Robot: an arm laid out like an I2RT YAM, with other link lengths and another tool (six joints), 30 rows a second.
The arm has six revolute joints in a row. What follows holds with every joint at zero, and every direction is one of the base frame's.
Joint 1 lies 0.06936 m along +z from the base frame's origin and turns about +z.
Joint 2 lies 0.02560 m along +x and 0.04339 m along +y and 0.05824 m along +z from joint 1 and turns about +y.
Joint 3 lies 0.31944 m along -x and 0.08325 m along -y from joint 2 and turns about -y.
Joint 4 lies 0.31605 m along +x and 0.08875 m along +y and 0.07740 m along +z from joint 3 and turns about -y.
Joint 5 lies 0.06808 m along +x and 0.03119 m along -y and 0.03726 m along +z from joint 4 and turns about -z.
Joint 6 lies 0.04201 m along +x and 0.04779 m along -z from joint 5 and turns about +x.
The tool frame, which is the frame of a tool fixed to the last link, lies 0.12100 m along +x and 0.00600 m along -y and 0.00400 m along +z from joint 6; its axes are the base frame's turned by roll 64.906, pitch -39.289 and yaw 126.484 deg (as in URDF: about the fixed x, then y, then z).
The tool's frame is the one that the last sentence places.
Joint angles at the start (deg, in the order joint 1, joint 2, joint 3, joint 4, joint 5, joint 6):
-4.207, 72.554, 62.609, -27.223, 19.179, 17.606
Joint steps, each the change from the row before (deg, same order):
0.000, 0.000, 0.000, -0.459, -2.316, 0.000
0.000, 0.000, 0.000, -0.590, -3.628, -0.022
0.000, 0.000, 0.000, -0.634, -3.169, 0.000
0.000, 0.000, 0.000, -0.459, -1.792, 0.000
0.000, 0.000, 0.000, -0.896, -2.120, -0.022
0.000, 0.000, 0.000, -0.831, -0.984, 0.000
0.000, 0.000, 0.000, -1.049, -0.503, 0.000
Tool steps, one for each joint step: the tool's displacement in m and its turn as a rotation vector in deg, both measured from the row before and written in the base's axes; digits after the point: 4 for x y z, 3 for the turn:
0.0012, 0.0061, -0.0028, 1.436, 0.355, 1.840
0.0017, 0.0098, -0.0037, 2.251, 0.432, 2.875
0.0007, 0.0087, -0.0033, 2.015, 0.487, 2.479
0.0000, 0.0050, -0.0020, 1.160, 0.375, 1.391
-0.0012, 0.0061, -0.0033, 1.401, 0.798, 1.644
-0.0018, 0.0029, -0.0027, 0.700, 0.782, 0.747
-0.0027, 0.0016, -0.0032, 0.410, 1.022, 0.376

